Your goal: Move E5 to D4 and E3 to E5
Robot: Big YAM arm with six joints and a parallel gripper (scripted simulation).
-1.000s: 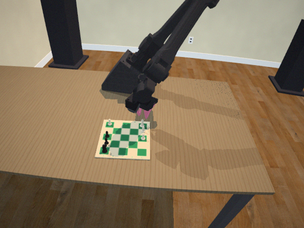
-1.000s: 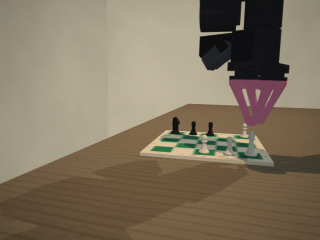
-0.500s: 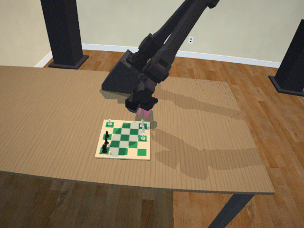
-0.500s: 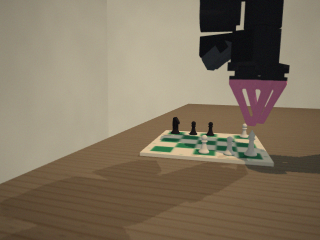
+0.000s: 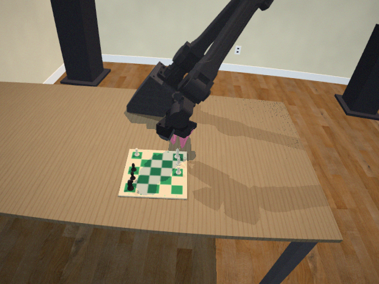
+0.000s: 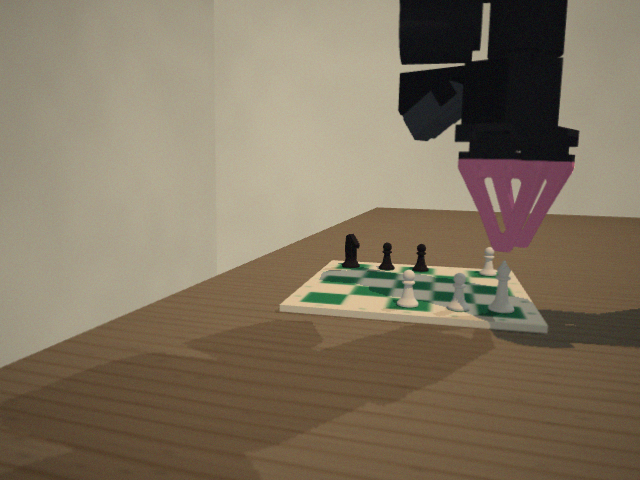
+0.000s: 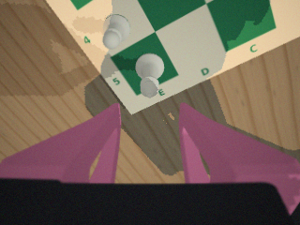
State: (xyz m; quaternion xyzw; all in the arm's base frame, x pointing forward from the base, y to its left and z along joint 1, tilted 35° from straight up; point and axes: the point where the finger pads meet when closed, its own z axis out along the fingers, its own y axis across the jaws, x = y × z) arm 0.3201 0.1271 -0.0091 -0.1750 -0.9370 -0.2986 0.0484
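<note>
The white bishop lies 4 cm below my hand. Round my hand: black knight: 18 cm ahead, 12 cm to the right, 5 cm below; then cream chessboard: 9 cm ahead, 6 cm to the right, 6 cm below.
</note>
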